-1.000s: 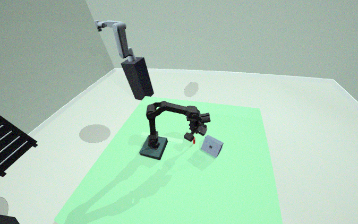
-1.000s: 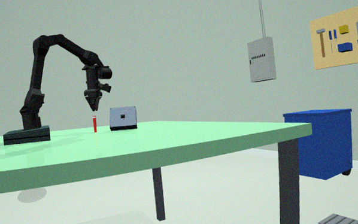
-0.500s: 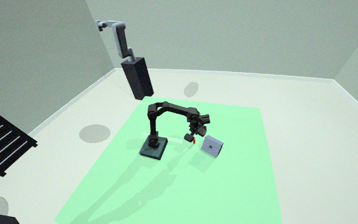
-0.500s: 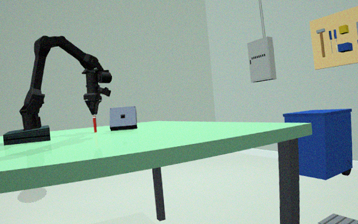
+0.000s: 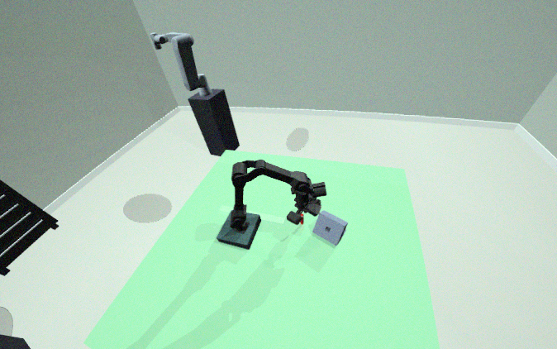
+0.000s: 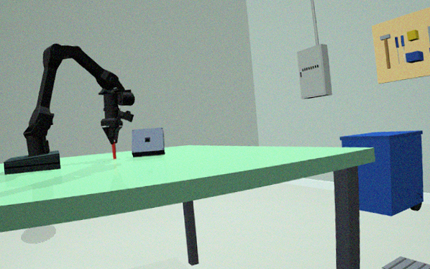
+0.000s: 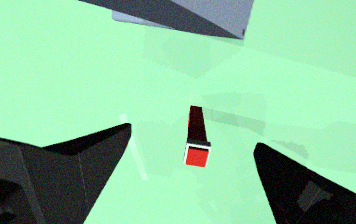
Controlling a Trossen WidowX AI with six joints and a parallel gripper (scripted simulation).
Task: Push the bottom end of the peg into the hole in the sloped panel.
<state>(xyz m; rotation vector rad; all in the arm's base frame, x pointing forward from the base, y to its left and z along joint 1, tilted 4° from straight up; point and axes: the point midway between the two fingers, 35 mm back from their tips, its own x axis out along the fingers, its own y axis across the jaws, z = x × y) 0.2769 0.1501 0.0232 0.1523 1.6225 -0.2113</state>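
Now: the red square peg right at my gripper tip. Also, from my gripper tip: panel (14 cm ahead, 1 cm to the right, 1 cm below).
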